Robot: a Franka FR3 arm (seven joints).
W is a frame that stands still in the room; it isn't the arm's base.
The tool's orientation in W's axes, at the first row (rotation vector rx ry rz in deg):
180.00 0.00 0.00
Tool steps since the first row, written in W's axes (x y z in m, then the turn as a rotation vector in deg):
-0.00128 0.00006 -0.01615 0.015 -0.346 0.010
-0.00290 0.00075 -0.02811 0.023 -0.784 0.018
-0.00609 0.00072 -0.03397 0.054 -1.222 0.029
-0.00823 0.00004 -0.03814 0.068 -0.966 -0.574
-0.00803 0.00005 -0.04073 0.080 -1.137 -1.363
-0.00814 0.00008 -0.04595 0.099 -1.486 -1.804
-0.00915 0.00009 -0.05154 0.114 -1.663 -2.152
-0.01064 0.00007 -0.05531 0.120 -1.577 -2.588
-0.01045 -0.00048 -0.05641 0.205 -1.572 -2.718
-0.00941 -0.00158 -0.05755 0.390 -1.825 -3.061
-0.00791 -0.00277 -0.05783 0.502 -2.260 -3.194
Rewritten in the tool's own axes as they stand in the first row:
-0.00128 -0.00006 0.01615 0.015 0.346 -0.010
-0.00290 -0.00075 0.02811 0.023 0.784 -0.018
-0.00609 -0.00072 0.03397 0.054 1.222 -0.029
-0.00823 -0.00004 0.03814 0.068 0.966 0.574
-0.00803 -0.00005 0.04073 0.080 1.137 1.363
-0.00814 -0.00008 0.04595 0.099 1.486 1.804
-0.00915 -0.00009 0.05154 0.114 1.663 2.152
-0.01064 -0.00007 0.05531 0.120 1.577 2.588
-0.01045 0.00048 0.05641 0.205 1.572 2.718
-0.00941 0.00158 0.05755 0.390 1.825 3.061
-0.00791 0.00277 0.05783 0.502 2.260 3.194

